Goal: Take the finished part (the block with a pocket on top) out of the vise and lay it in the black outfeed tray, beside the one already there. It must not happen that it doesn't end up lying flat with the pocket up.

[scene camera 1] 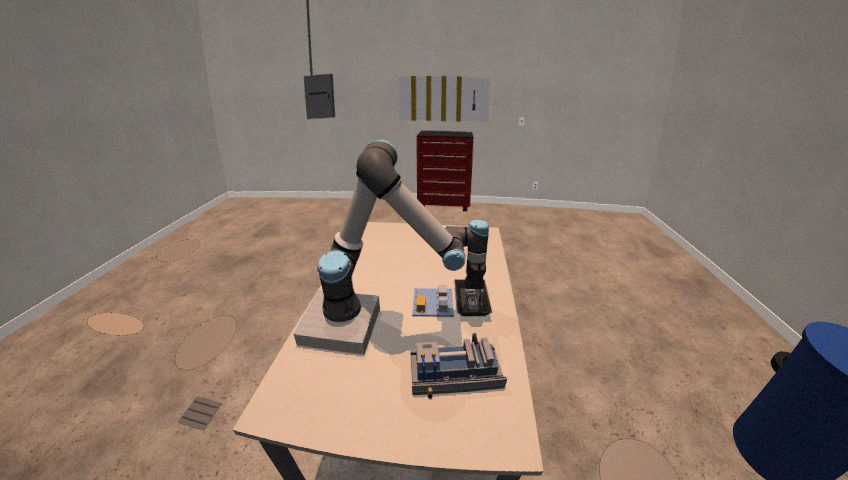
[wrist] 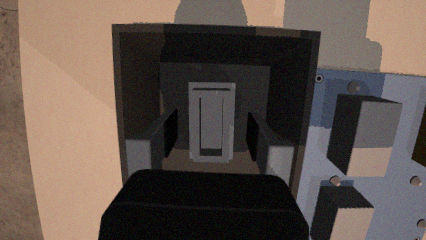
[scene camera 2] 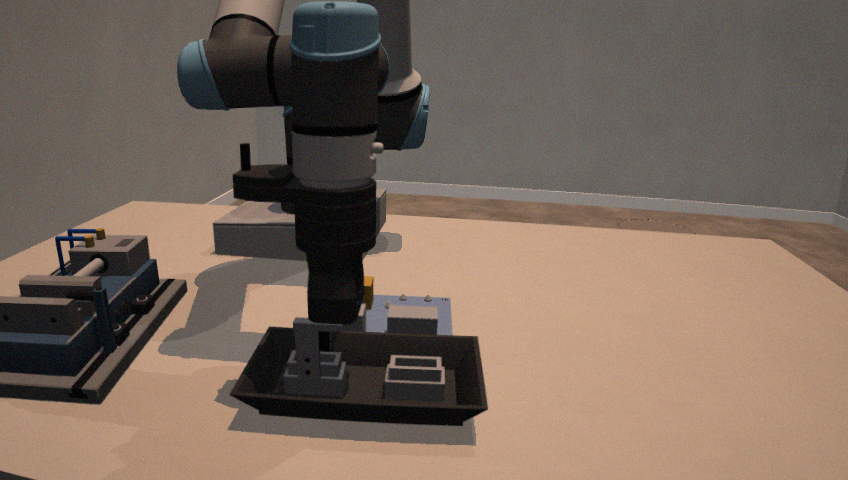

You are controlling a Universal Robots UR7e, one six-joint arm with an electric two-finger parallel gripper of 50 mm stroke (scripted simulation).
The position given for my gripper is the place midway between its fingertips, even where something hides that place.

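Observation:
You'd find my gripper (scene camera 2: 315, 362) in the scene, and I can see the gripper (wrist: 212, 125) from the wrist as well.

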